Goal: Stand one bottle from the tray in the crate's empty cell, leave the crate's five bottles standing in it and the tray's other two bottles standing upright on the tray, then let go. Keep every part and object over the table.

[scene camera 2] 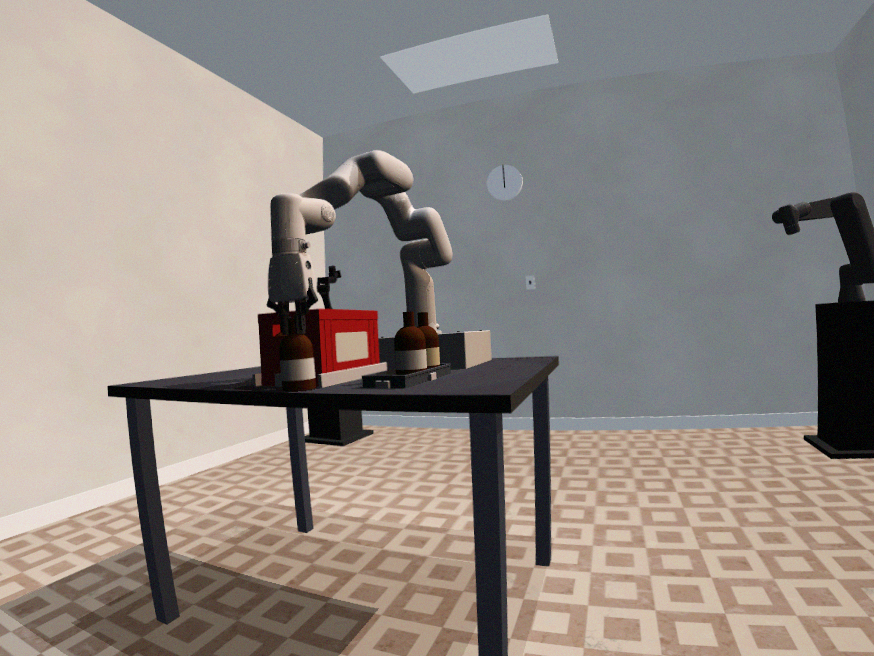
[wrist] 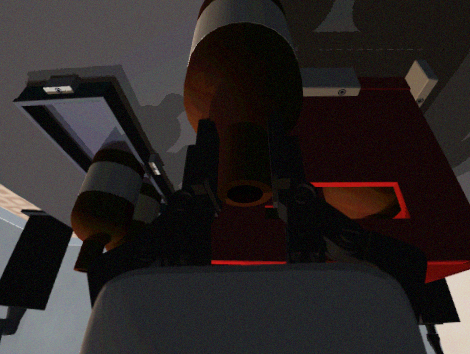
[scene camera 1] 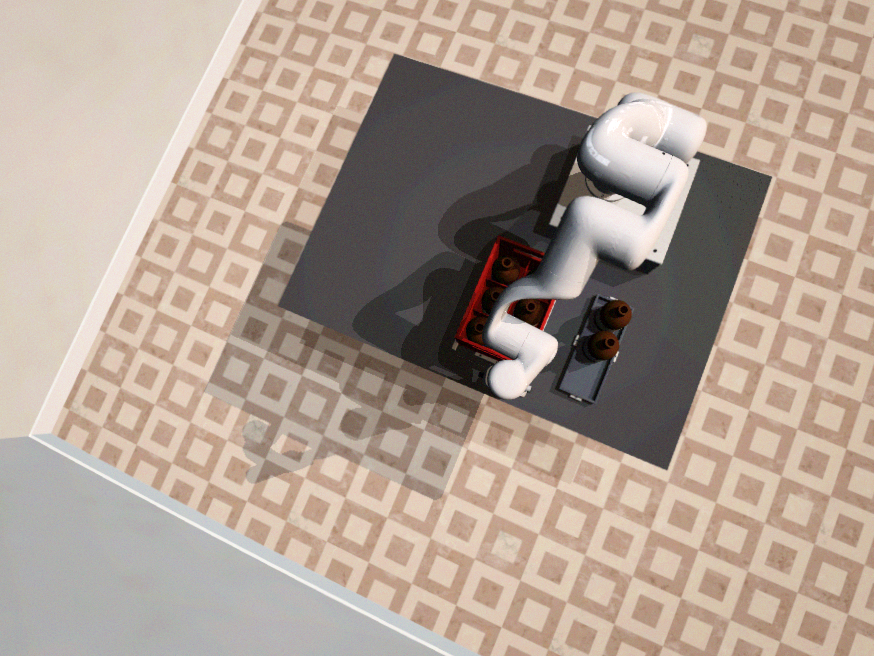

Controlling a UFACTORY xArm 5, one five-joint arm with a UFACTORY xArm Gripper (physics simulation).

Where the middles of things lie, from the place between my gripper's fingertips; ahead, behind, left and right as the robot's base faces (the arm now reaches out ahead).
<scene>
Right now my hand is 40 mm above the brown bottle [scene camera 2: 297, 367]. Round my hand: pale rail [scene camera 2: 337, 377] (190 mm behind, 30 mm to the left, 110 mm below).
</scene>
